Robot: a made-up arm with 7 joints. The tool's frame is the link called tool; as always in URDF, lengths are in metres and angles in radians. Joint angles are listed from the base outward.
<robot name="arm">
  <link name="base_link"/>
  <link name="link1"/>
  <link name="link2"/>
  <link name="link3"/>
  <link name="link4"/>
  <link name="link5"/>
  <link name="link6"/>
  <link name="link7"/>
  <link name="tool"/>
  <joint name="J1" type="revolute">
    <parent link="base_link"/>
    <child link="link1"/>
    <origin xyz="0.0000 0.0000 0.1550"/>
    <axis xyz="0 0 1"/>
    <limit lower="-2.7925" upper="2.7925"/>
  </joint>
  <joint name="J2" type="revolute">
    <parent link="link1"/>
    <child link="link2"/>
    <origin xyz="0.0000 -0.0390 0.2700" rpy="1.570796 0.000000 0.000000"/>
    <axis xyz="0 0 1"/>
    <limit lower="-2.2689" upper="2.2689"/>
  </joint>
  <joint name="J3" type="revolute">
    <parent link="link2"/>
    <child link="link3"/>
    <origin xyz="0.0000 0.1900 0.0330" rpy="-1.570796 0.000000 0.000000"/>
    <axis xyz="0 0 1"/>
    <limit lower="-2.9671" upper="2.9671"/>
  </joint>
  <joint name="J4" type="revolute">
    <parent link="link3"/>
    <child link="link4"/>
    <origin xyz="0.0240 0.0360 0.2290" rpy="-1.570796 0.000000 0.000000"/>
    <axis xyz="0 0 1"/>
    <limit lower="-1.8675" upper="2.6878"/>
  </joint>
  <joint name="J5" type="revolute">
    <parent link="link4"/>
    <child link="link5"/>
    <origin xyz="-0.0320 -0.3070 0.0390" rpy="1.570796 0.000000 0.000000"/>
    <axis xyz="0 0 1"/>
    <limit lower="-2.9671" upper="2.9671"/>
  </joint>
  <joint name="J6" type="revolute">
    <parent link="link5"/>
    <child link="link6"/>
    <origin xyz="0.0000 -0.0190 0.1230" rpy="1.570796 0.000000 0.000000"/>
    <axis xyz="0 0 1"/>
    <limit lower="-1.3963" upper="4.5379"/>
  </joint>
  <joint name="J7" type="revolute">
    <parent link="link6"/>
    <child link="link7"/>
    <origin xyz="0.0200 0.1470 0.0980" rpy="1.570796 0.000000 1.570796"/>
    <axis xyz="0 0 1"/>
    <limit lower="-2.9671" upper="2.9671"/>
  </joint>
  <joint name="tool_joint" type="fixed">
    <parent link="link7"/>
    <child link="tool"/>
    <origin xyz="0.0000 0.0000 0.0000"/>
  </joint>
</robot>
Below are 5 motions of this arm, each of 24 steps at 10 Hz.
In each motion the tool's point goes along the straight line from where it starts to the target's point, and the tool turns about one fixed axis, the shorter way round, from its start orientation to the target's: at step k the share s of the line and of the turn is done. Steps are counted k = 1, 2, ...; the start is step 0. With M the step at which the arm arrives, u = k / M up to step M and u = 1 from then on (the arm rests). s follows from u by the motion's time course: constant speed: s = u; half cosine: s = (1 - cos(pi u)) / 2; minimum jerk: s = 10 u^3 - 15 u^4 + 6 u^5.
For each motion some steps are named. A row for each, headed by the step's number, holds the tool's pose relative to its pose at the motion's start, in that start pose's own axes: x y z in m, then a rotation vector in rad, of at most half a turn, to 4 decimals.
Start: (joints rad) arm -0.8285 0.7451 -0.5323 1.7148 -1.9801 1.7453 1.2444
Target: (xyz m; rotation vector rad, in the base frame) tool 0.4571 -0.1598 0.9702 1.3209 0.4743 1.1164
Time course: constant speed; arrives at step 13
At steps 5, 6, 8, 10, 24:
5: -0.0043 -0.1792 0.0405 0.2267 0.1255 -0.2124
6: -0.0052 -0.2150 0.0486 0.2720 0.1506 -0.2548
8: -0.0070 -0.2867 0.0649 0.3627 0.2008 -0.3398
10: -0.0087 -0.3583 0.0811 0.4534 0.2510 -0.4247
24: -0.0113 -0.4658 0.1054 0.5894 0.3263 -0.5521

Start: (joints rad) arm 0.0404 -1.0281 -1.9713 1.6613 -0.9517 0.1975 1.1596
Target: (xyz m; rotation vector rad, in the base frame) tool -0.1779 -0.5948 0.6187 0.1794 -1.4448 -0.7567
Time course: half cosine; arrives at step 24
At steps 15, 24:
15: -0.2877 -0.0834 0.2623 -0.0554 -0.1921 -0.3135
24: -0.4162 -0.1207 0.3793 -0.0801 -0.2779 -0.4534

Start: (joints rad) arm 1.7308 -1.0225 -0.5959 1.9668 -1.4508 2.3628 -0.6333
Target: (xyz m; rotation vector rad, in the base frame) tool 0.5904 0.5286 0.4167 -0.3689 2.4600 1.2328
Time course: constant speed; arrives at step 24
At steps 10, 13, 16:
10: -0.1723 -0.1048 -0.1178 -0.1724 -0.2836 0.0151
13: -0.2240 -0.1363 -0.1531 -0.2241 -0.3687 0.0196
16: -0.2757 -0.1677 -0.1884 -0.2759 -0.4538 0.0241

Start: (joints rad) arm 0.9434 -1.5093 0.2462 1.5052 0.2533 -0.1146 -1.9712
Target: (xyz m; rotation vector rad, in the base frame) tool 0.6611 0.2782 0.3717 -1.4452 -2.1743 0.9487
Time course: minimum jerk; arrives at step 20
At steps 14, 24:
14: 0.0267 -0.5333 -0.1840 -0.7415 -0.0291 0.6668
24: 0.0319 -0.6373 -0.2198 -0.8860 -0.0347 0.7967

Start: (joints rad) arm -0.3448 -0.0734 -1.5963 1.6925 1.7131 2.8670 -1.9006
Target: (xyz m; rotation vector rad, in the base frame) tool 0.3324 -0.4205 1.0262 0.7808 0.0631 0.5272
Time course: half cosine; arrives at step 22
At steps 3, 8, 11, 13, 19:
3: 0.0111 0.0050 -0.0202 0.0343 0.0821 0.0048
8: 0.0720 0.0320 -0.1308 0.2218 0.5309 0.0313
11: 0.1232 0.0548 -0.2237 0.3794 0.9082 0.0536
13: 0.1579 0.0702 -0.2868 0.4863 1.1641 0.0687
19: 0.2352 0.1046 -0.4272 0.7245 1.7344 0.1023

